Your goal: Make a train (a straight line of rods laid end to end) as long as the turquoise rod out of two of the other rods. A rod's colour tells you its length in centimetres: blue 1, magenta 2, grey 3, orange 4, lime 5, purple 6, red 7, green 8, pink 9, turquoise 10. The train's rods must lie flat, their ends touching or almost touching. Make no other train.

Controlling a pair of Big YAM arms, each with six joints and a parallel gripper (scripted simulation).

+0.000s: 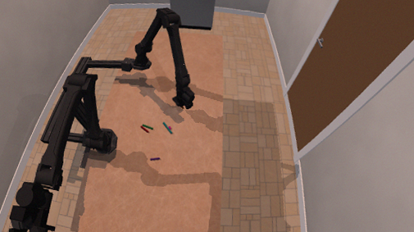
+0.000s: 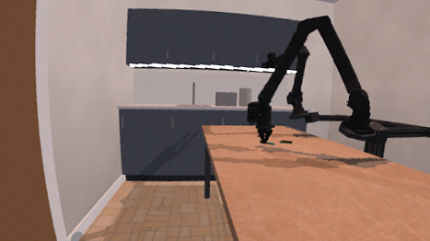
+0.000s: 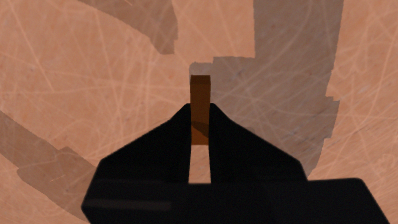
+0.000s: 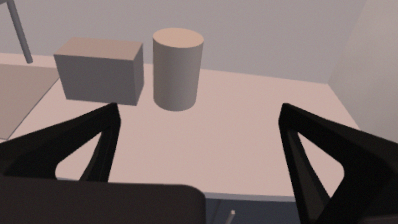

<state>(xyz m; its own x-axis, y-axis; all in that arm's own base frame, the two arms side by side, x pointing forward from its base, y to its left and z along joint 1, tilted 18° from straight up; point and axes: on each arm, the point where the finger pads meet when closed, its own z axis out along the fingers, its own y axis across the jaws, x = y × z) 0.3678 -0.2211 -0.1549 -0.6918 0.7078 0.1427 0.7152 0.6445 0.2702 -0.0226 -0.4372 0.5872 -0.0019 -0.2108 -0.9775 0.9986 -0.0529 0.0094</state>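
Right now the turquoise rod is 6 cm behind my left hand, 17 cm to the right of it and 4 cm below it. Round my left hand: red rod 21 cm behind, 21 cm to the right, 4 cm below; then green rod 19 cm behind, 19 cm to the right, 4 cm below; then orange rod right at my left hand.
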